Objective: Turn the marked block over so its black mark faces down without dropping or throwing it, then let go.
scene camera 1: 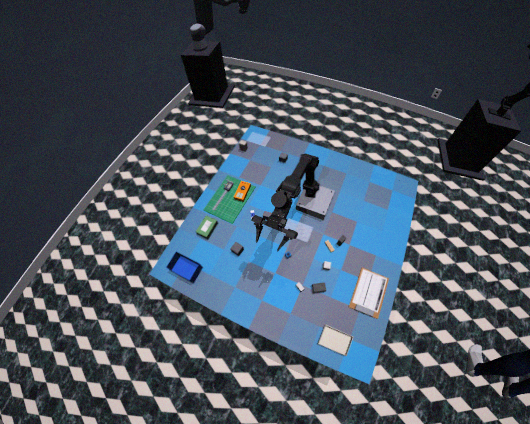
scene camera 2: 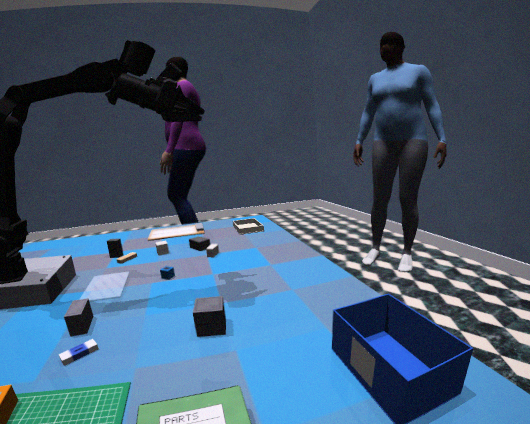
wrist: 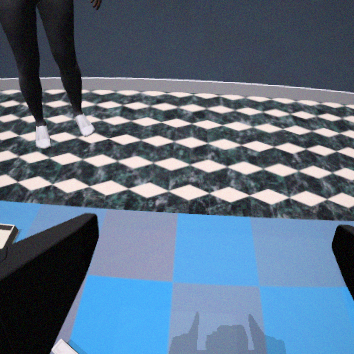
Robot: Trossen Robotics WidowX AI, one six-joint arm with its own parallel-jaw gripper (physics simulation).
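Where they show: gripper, fingertip midpoint: [scene camera 1: 266, 246] [scene camera 2: 202, 116] [wrist: 216, 231]; arm's base, link origin: [scene camera 1: 310, 192] [scene camera 2: 12, 277].
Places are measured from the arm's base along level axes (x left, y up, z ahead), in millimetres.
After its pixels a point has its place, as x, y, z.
A small blue block [scene camera 1: 288, 255] @[-52, -36, 407] [scene camera 2: 167, 272] @[-72, -40, 400] lies on the blue and grey checked table, in front of the arm's base. It has dark patches, but it is too small to tell which face bears the black mark. The block does not show in the wrist view. My gripper [scene camera 1: 269, 244] @[-132, 343, 520] [wrist: 216, 231] @[-132, 343, 520] is open and empty, its two fingers wide apart. It hangs high above the table and points outward and down. In scene camera 2 the gripper is seen from the side, well above the block's height.
A dark cube [scene camera 1: 237, 248] @[-332, -10, 442] [scene camera 2: 209, 316] @[-364, -20, 430], a dark block [scene camera 2: 79, 317] @[-249, -24, 202] and a blue-white eraser [scene camera 1: 252, 214] @[-317, -49, 199] [scene camera 2: 78, 351] @[-323, -49, 202] lie near the arm. Blue bin [scene camera 1: 184, 267] @[-608, -59, 612] [scene camera 2: 400, 350] @[-574, -59, 662], green parts box [scene camera 1: 206, 227] @[-553, -21, 357], white block [scene camera 1: 326, 265] @[160, -24, 422], dark block [scene camera 1: 319, 288] @[144, -28, 551] and cream tray [scene camera 1: 335, 340] @[274, -58, 788] stand around.
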